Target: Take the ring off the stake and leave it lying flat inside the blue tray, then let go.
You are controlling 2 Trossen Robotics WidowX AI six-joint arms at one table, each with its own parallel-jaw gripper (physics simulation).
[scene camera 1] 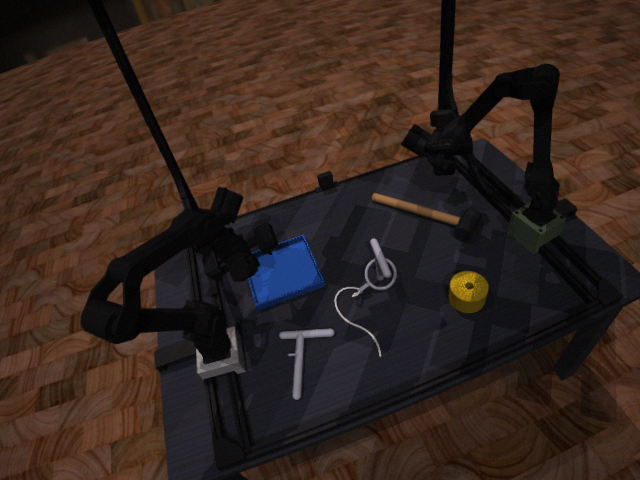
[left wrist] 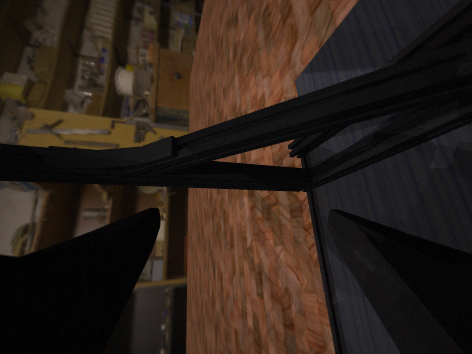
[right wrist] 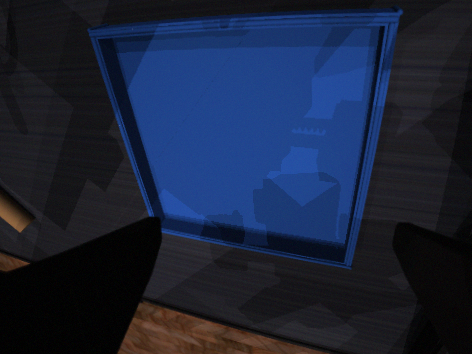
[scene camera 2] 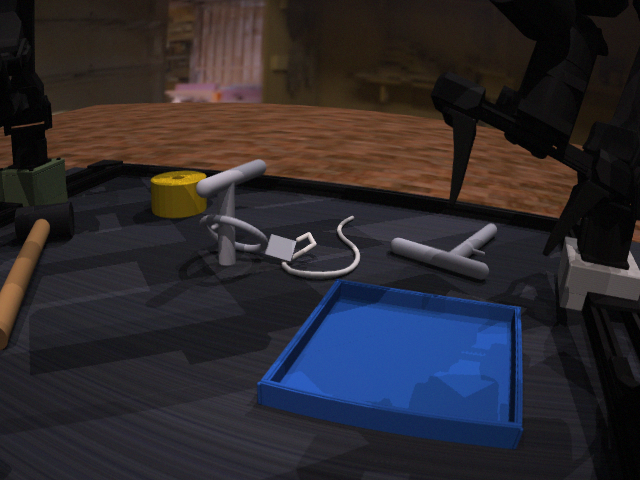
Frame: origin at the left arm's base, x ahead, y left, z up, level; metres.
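Seen in the pictures: left gripper, between the fingertips: [left wrist: 245,216]; right gripper, between the fingertips: [right wrist: 277,231] [scene camera 2: 499,230]; left arm's base, origin of its link: [scene camera 1: 539,215] [scene camera 2: 29,164]; right arm's base, origin of its link: [scene camera 1: 216,348] [scene camera 2: 602,256].
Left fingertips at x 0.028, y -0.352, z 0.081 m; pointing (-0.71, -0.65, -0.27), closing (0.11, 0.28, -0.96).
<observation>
Pixels of each thing's top centre, then the offset from my left fingertips to it. "*": a spot on its surface instead. Level surfaces: height alone.
- grey ring, a spot on its surface: [scene camera 2: 242,224] [scene camera 1: 367,264] * 0.211 m left, 0.426 m ahead, 0.107 m down
- upright T-shaped stake, centre of its top: [scene camera 2: 233,168] [scene camera 1: 380,254] 0.243 m left, 0.405 m ahead, 0.053 m down
- small grey block, a spot on its surface: [scene camera 2: 280,248] * 0.241 m left, 0.462 m ahead, 0.142 m down
- blue tray, centre of its top: [right wrist: 231,162] [scene camera 2: 415,341] [scene camera 1: 281,267] 0.061 m left, 0.615 m ahead, 0.139 m down
- white cord, a spot on its surface: [scene camera 2: 356,258] * 0.263 m left, 0.546 m ahead, 0.155 m down
- second grey T-piece, centre of its top: [scene camera 2: 463,234] [scene camera 1: 304,361] 0.347 m left, 0.682 m ahead, 0.141 m down
- table, height of its surface: 0.161 m down
- hammer, centre of its top: [scene camera 2: 21,239] [scene camera 1: 422,203] 0.107 m left, 0.170 m ahead, 0.111 m down
- yellow cylinder, centre of its top: [scene camera 2: 178,177] [scene camera 1: 469,285] 0.405 m left, 0.259 m ahead, 0.111 m down
The grey ring [scene camera 1: 366,273] [scene camera 2: 242,224] sits around the stem of the upright T-shaped stake [scene camera 1: 379,257] [scene camera 2: 225,201], tilted, below the crossbar. A small grey block [scene camera 2: 280,248] shows at its edge. The blue tray [scene camera 1: 316,263] [scene camera 2: 392,418] [right wrist: 225,22] is empty and lies left of the stake in scene camera 1. My right gripper [scene camera 1: 240,264] [scene camera 2: 500,227] [right wrist: 277,231] is open and empty, above the table near the tray and apart from the ring. My left gripper [scene camera 1: 442,140] [left wrist: 245,216] is open and empty, high over the table's far right corner, away from the ring; ring and stake do not show in its wrist view.
A white cord [scene camera 1: 361,326] [scene camera 2: 356,258] trails beside the ring. A second grey T-piece [scene camera 1: 298,366] [scene camera 2: 439,258] lies on the table [scene camera 1: 330,413]. A hammer [scene camera 1: 416,209] [scene camera 2: 25,279] [right wrist: 15,215] lies behind the stake in scene camera 1. A yellow cylinder [scene camera 1: 467,297] [scene camera 2: 178,198] stands to its right.
</observation>
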